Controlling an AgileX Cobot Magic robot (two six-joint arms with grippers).
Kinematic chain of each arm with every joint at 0, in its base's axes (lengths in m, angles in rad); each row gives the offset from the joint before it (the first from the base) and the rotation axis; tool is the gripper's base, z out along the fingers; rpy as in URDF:
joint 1: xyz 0 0 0.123 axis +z
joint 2: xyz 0 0 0 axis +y
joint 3: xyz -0.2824 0 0.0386 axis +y
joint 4: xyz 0.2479 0 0.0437 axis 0.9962 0 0.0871
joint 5: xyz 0 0 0 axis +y
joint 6: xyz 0.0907 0 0.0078 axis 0.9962 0 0.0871
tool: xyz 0 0 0 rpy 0 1.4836 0
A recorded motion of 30 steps. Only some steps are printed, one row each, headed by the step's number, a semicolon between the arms.
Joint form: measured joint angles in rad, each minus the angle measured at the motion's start. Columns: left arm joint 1, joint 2, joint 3, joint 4, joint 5, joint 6; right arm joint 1, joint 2, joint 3, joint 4, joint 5, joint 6.
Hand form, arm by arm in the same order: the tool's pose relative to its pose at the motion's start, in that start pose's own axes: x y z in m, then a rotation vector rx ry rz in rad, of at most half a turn. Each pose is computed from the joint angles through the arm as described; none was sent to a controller.
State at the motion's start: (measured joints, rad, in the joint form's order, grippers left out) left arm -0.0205 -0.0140 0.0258 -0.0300 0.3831 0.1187; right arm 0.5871 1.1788 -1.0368 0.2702 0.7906 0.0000
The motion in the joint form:
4: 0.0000 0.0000 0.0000 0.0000 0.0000 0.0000; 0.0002 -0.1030 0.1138 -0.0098 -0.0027 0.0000
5: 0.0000 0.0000 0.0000 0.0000 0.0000 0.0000; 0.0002 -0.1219 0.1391 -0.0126 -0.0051 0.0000
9: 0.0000 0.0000 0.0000 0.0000 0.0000 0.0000; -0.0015 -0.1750 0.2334 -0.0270 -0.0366 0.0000
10: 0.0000 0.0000 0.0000 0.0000 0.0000 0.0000; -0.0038 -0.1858 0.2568 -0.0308 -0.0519 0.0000
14: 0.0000 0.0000 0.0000 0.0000 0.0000 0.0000; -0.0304 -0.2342 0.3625 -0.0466 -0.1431 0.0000
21: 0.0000 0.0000 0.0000 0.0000 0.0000 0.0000; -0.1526 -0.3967 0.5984 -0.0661 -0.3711 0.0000
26: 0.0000 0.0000 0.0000 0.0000 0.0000 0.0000; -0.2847 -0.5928 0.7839 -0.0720 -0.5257 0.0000
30: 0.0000 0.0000 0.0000 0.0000 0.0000 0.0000; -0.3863 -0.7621 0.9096 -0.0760 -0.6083 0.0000
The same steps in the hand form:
4: 0.0000 0.0000 0.0000 0.0000 0.0000 0.0000; 0.0289 -0.0043 -0.0102 0.0088 0.0078 -0.0050
5: 0.0000 0.0000 0.0000 0.0000 0.0000 0.0000; 0.0353 -0.0056 -0.0109 0.0120 0.0116 -0.0059
9: 0.0000 0.0000 0.0000 0.0000 0.0000 0.0000; 0.0568 -0.0120 -0.0085 0.0304 0.0195 -0.0079
10: 0.0000 0.0000 0.0000 0.0000 0.0000 0.0000; 0.0614 -0.0141 -0.0073 0.0366 0.0159 -0.0070
14: 0.0000 0.0000 0.0000 0.0000 0.0000 0.0000; 0.0802 -0.0261 -0.0020 0.0739 -0.0260 0.0076
21: 0.0000 0.0000 0.0000 0.0000 0.0000 0.0000; 0.1220 -0.0563 -0.0035 0.1837 -0.2097 0.0759
26: 0.0000 0.0000 0.0000 0.0000 0.0000 0.0000; 0.1604 -0.0754 -0.0122 0.2912 -0.4020 0.1364
30: 0.0000 0.0000 0.0000 0.0000 0.0000 0.0000; 0.1892 -0.0844 -0.0165 0.3760 -0.5463 0.1698

